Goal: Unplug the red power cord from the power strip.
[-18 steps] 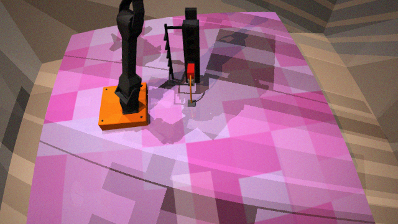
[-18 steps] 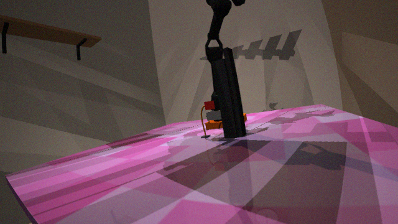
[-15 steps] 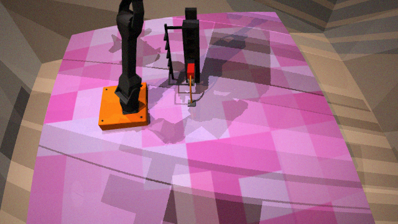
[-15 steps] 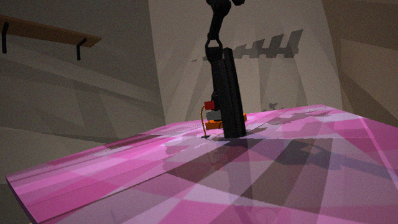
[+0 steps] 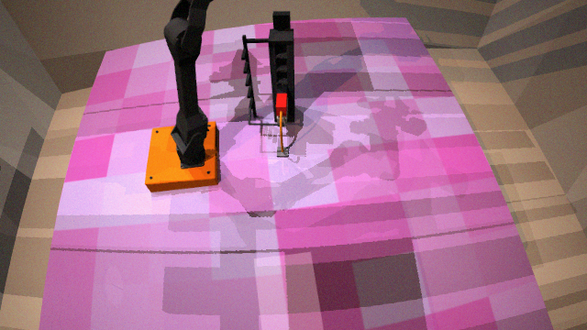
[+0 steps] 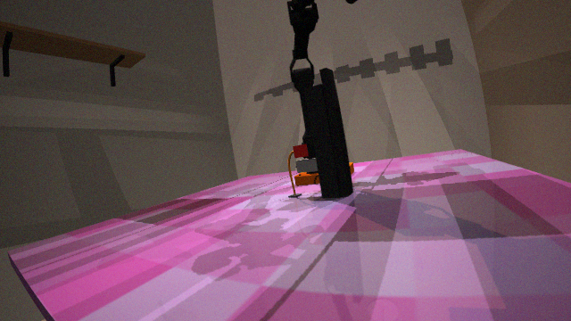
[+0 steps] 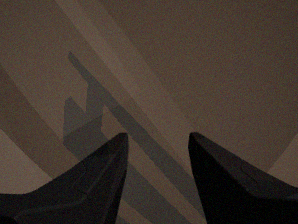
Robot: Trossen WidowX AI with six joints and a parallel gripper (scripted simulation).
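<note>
Now: gripper tip 80 mm past the red plug, 260 mm to the left of it and 460 mm above it.
</note>
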